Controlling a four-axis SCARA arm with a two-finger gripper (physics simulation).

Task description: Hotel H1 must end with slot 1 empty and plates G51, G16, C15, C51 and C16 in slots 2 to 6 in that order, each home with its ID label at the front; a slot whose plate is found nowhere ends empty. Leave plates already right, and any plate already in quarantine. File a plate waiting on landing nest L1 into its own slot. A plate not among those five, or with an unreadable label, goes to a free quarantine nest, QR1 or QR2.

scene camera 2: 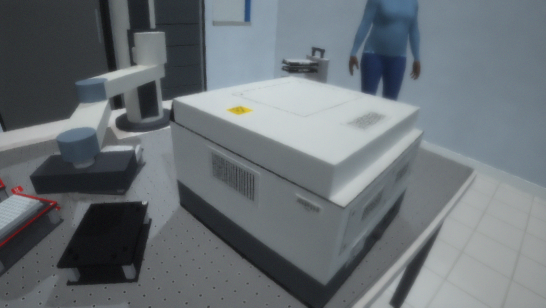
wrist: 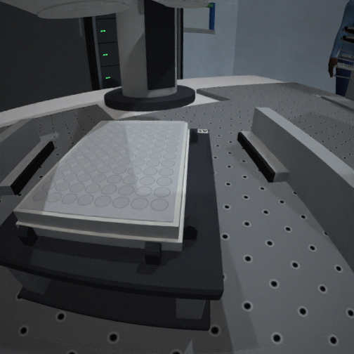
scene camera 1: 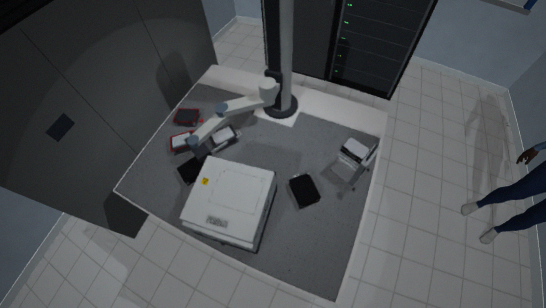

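Observation:
A pale, many-welled plate lies flat on a dark nest. The nest has a small tag at its far right corner, too unclear to read surely. No ID label is readable on the plate's near side. My gripper is open and empty, low over this nest, one finger on each side of the plate; the gap on the right is wider. In scene camera 2 the dark gripper body hides most of the nest. Hotel H1 stands at the table's right; its slots and labels cannot be read.
A red-edged nest holds another pale plate. A second red-edged nest shows no plate. A bare black nest stands beside the big white instrument; another black nest is right of it. A person stands beyond the table.

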